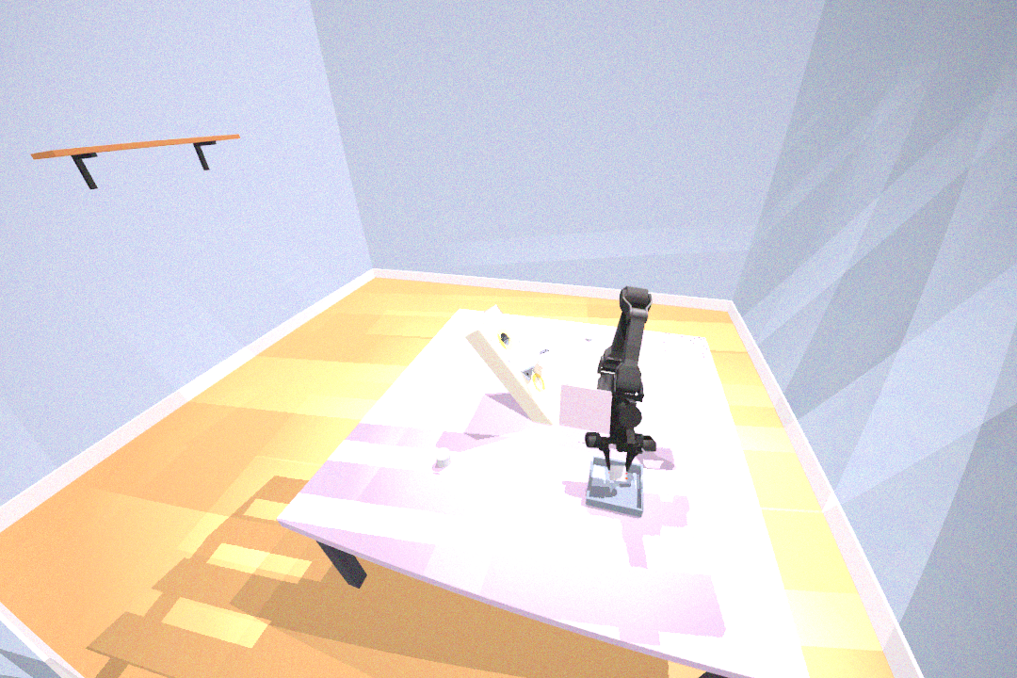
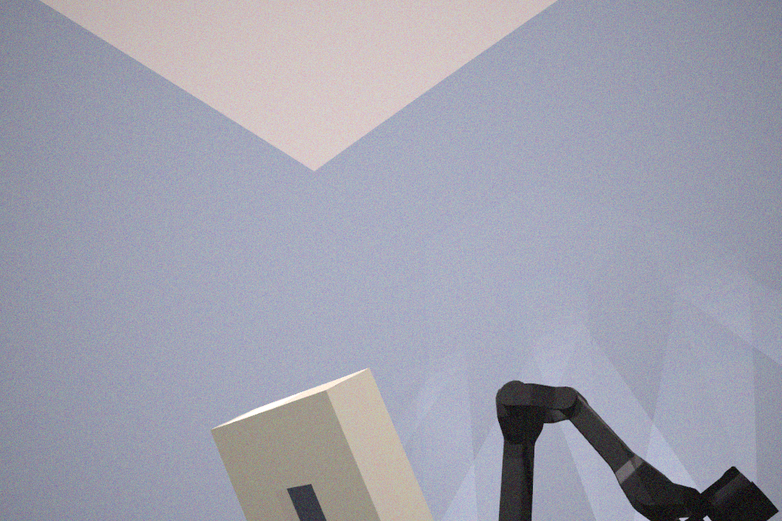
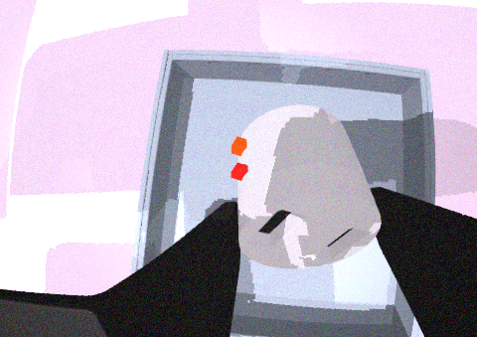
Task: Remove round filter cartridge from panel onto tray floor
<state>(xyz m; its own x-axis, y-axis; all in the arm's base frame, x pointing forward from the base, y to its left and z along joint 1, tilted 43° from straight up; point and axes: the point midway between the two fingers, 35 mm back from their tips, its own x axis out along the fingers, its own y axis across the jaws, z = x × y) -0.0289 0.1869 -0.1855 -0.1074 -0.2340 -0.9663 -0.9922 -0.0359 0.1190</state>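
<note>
My gripper tip is now right at the round filter cartridge. From my gripper tip the other things lie so: grey-rimmed tray (10 mm to the left, 60 mm below).
</note>
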